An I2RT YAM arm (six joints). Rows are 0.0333 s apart.
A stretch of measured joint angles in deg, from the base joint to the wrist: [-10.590 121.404 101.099 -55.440 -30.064 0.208]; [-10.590 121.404 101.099 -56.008 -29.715 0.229]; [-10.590 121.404 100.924 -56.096 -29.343 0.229]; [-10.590 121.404 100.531 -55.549 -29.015 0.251]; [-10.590 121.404 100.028 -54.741 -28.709 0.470]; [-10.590 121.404 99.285 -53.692 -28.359 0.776]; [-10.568 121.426 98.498 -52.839 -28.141 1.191]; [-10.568 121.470 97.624 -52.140 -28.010 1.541]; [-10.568 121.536 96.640 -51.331 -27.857 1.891]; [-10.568 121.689 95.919 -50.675 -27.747 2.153]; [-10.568 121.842 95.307 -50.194 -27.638 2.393]
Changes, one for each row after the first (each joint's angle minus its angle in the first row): [0.000 0.000 0.000 -0.568 0.349 0.021]; [0.000 0.000 -0.175 -0.656 0.721 0.021]; [0.000 0.000 -0.568 -0.109 1.049 0.043]; [0.000 0.000 -1.071 0.699 1.355 0.262]; [0.000 0.000 -1.814 1.748 1.705 0.568]; [0.022 0.022 -2.601 2.601 1.923 0.983]; [0.022 0.066 -3.475 3.300 2.054 1.333]; [0.022 0.132 -4.459 4.109 2.207 1.683]; [0.022 0.285 -5.180 4.765 2.317 1.945]; [0.022 0.438 -5.792 5.246 2.426 2.185]
